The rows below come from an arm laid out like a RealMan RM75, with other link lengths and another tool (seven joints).
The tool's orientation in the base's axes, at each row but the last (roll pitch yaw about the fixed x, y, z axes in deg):
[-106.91, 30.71, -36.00]
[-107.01, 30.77, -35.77]
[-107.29, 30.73, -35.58]
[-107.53, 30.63, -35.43]
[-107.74, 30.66, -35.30]
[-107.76, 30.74, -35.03]
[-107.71, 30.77, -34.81]
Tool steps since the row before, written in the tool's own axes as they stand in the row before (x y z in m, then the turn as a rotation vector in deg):
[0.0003, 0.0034, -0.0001, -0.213, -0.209, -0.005]
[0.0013, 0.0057, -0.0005, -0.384, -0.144, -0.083]
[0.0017, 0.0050, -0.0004, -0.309, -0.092, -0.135]
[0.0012, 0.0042, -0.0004, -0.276, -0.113, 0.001]
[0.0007, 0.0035, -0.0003, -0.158, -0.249, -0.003]
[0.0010, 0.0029, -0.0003, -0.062, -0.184, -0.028]
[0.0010, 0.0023, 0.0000, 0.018, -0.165, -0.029]
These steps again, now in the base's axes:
[-0.0018, -0.0001, -0.0029, -0.032, 0.092, 0.282]
[-0.0025, -0.0008, -0.0052, -0.222, 0.114, 0.336]
[-0.0018, -0.0010, -0.0049, -0.222, 0.034, 0.268]
[-0.0017, -0.0008, -0.0040, -0.129, 0.134, 0.233]
[-0.0016, -0.0005, -0.0031, 0.030, 0.068, 0.285]
[-0.0011, -0.0007, -0.0028, 0.050, 0.001, 0.190]
[-0.0006, -0.0004, -0.0024, 0.095, -0.039, 0.133]

